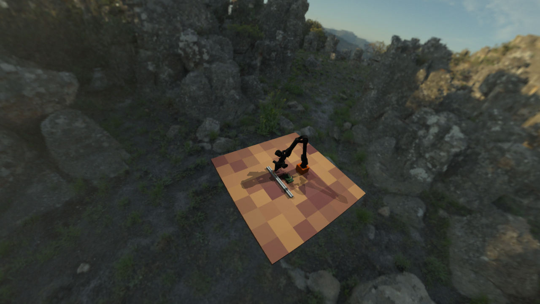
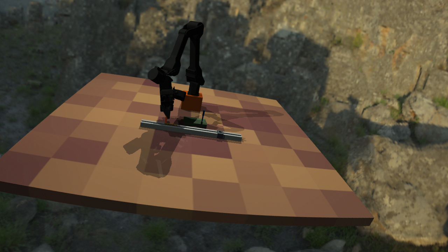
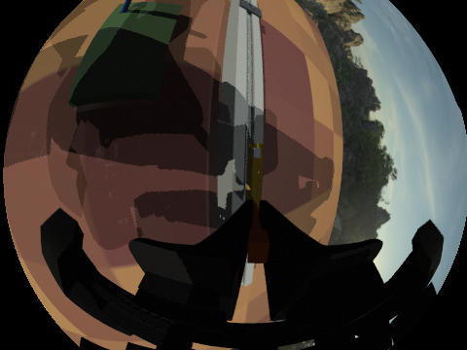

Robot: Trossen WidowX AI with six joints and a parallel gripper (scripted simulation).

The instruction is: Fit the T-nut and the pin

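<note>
The brass T-nut is 20 mm to the left of my gripper tip. Round my gripper tip: green tray 110 mm behind, 140 mm to the left, 40 mm below; blue pin 120 mm behind, 160 mm to the left, 20 mm below.
</note>
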